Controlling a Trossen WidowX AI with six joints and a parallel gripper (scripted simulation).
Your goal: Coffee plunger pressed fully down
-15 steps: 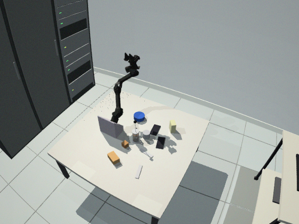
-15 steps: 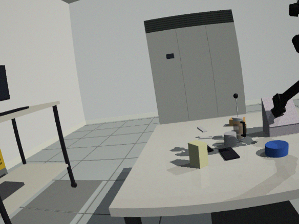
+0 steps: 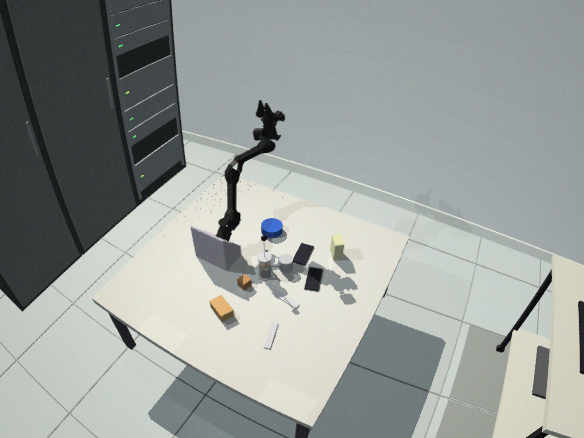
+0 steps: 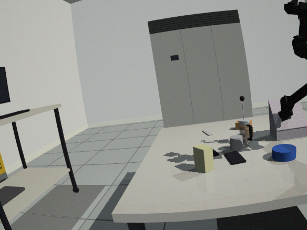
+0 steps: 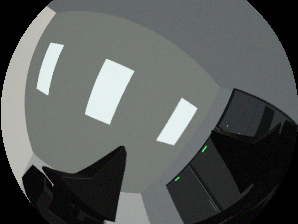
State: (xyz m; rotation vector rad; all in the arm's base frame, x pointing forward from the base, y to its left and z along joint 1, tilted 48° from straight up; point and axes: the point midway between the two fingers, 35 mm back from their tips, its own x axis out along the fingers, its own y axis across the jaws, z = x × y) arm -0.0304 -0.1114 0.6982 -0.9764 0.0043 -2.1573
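My gripper tip is 20 cm short of the coffee press, 46 cm to the left of it and 59 cm above it. Round my gripper tip: grey cup: 29 cm ahead, 39 cm to the right, 68 cm below; yellow block: 50 cm ahead, 20 cm to the right, 66 cm below; blue disc: 11 cm ahead, 15 cm to the right, 70 cm below.
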